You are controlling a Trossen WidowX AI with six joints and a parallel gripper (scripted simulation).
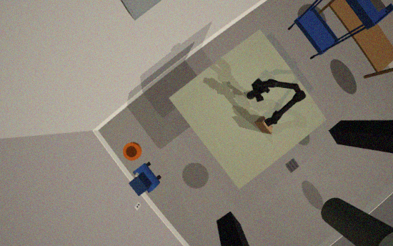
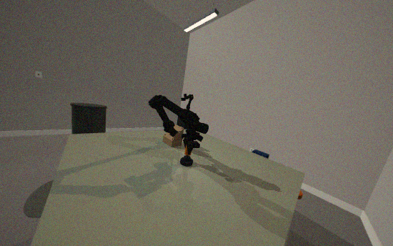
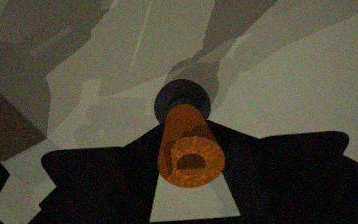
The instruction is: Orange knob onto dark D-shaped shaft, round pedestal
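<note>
Right now the orange knob is 20 mm above my gripper tip. Round my gripper tip: dark round pedestal 40 mm below.
</note>
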